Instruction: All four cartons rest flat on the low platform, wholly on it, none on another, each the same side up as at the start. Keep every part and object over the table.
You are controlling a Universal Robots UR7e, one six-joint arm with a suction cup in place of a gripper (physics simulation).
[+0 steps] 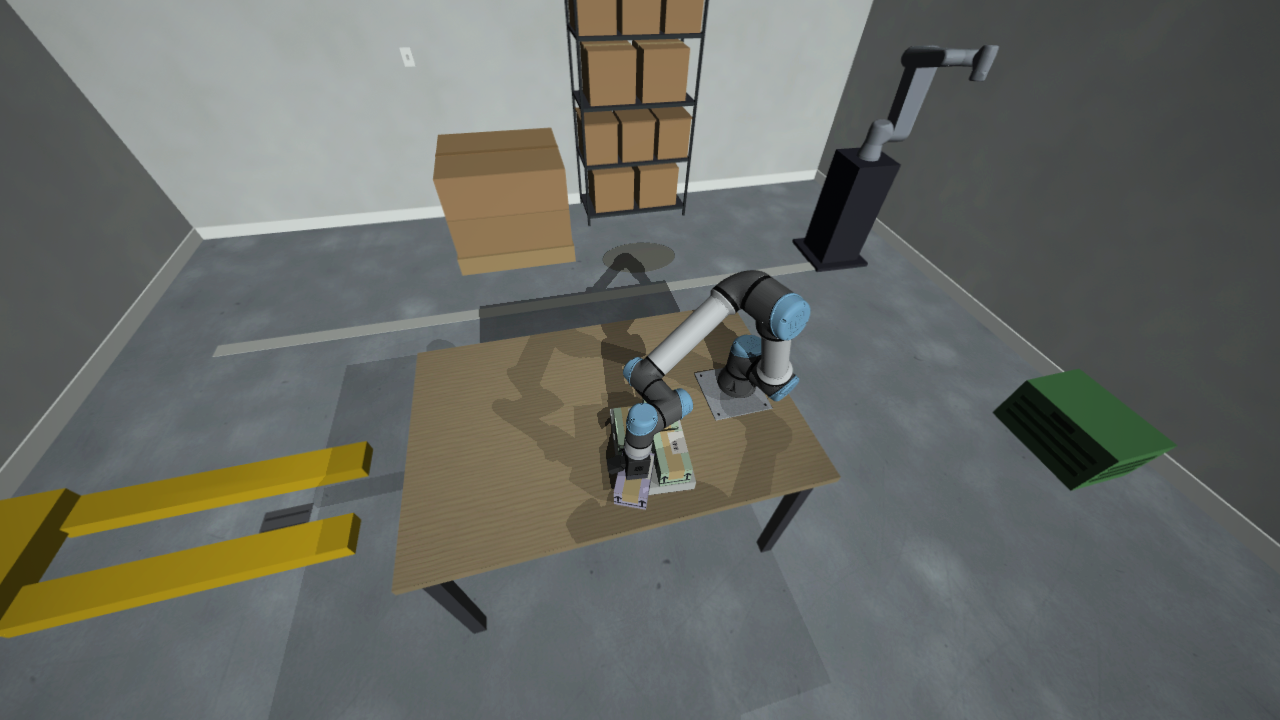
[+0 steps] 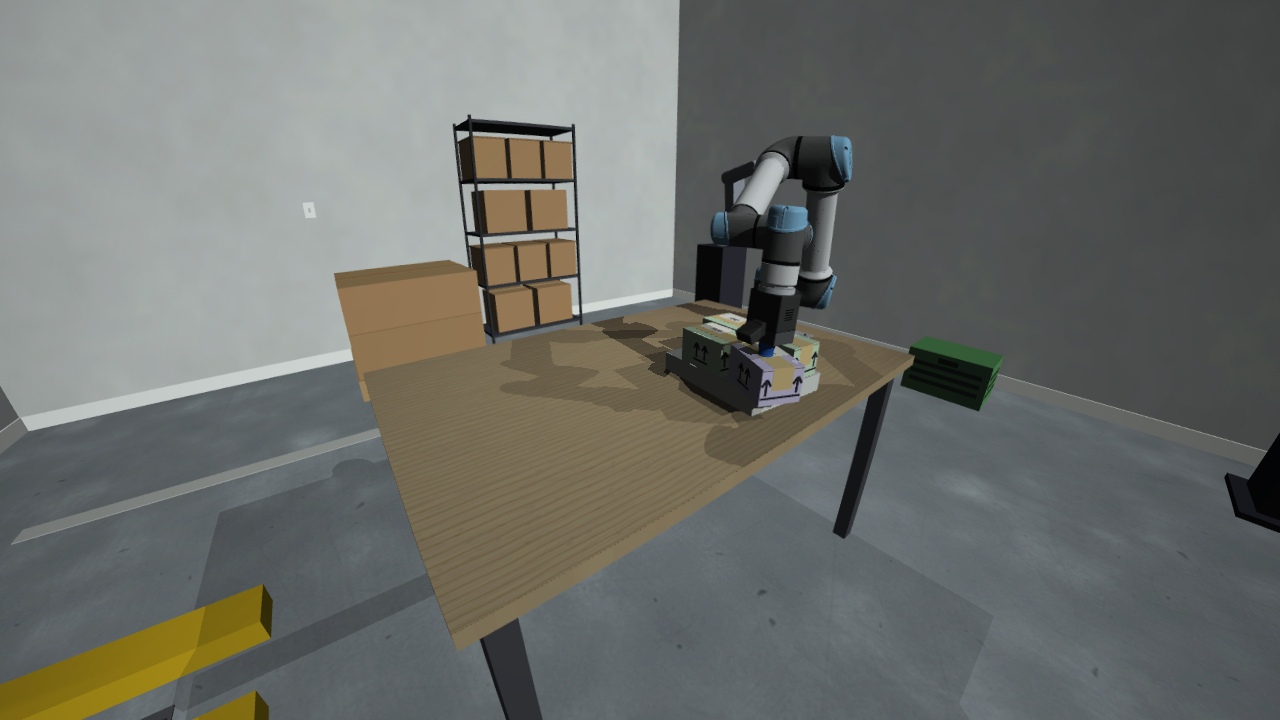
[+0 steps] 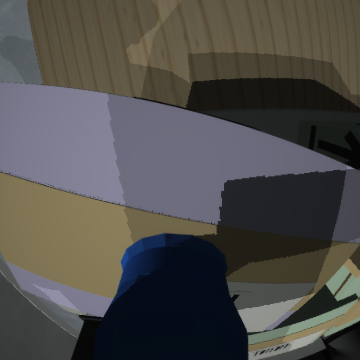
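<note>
The purple carton (image 1: 631,491) (image 2: 780,379) (image 3: 165,150) is at the front left corner of the low platform (image 1: 673,488) (image 2: 810,385), arrows upright. Its front end seems to jut past the platform's front edge. It looks slightly tilted; whether its underside touches the platform is unclear. My suction cup (image 2: 767,350) (image 3: 173,245) is on the carton's taped top and holds it. One green carton (image 1: 674,463) (image 2: 810,351) stands on the platform's front right. Another green carton (image 2: 703,350) stands behind the purple one, and a further carton (image 2: 726,317) shows farther back. My arm partly hides them.
The platform stands near the front edge of the wooden table (image 1: 501,447) (image 2: 537,429). My arm's base plate (image 1: 723,404) is at the table's right rear. Off the table are a shelf rack (image 1: 637,101), a large brown box (image 1: 505,205), a green crate (image 1: 1087,420) and yellow forks (image 1: 223,483).
</note>
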